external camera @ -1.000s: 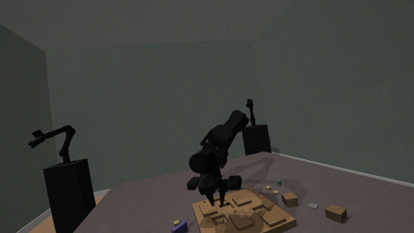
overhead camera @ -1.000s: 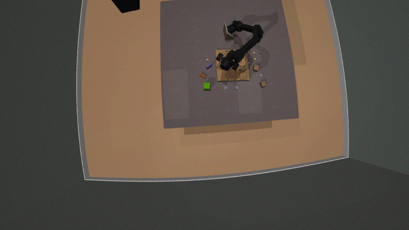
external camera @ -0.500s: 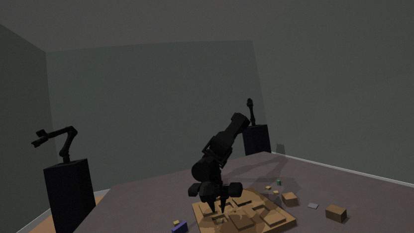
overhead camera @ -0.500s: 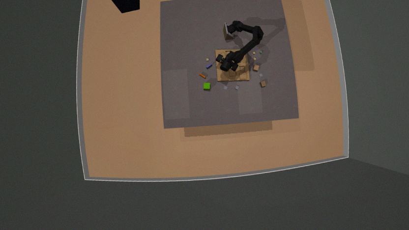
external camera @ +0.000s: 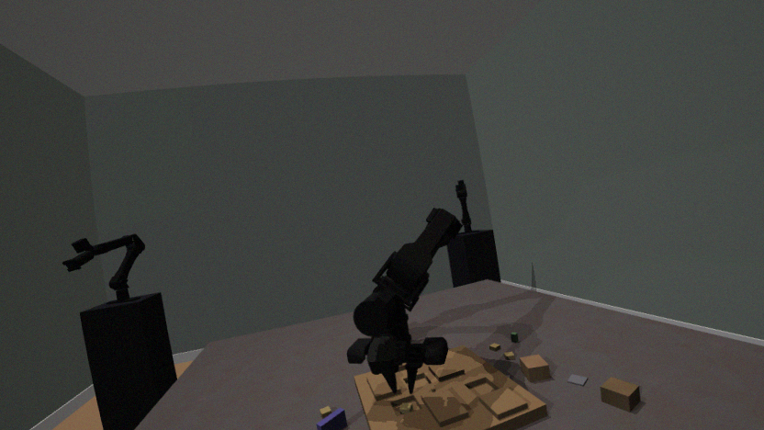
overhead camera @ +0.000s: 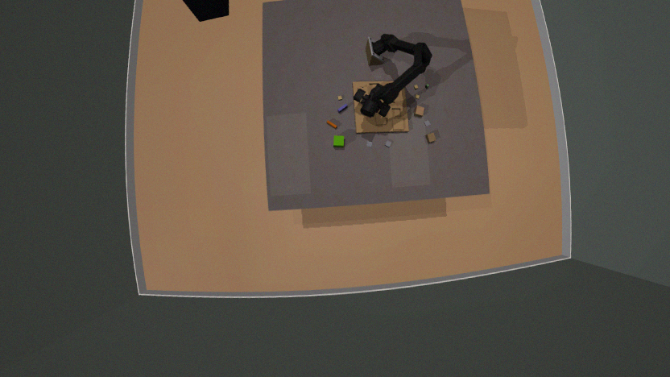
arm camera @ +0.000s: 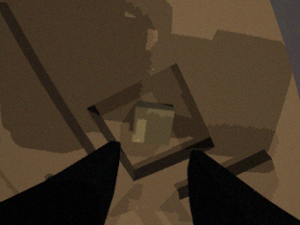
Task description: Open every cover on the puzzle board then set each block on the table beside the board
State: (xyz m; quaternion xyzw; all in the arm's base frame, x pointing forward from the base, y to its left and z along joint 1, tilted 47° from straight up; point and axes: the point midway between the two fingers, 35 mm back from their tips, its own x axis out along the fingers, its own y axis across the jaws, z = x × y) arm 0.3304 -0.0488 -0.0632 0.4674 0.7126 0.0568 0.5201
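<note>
My gripper tip is now 2 cm past the purple piece, 14 cm to the left of it and 3 cm above it. Round my gripper tip: orange stick (6 cm ahead, 21 cm to the right, 4 cm below); green cube (16 cm ahead, 19 cm to the right, 2 cm below); tiny green piece (12 cm behind, 37 cm to the left, 4 cm below).
</note>
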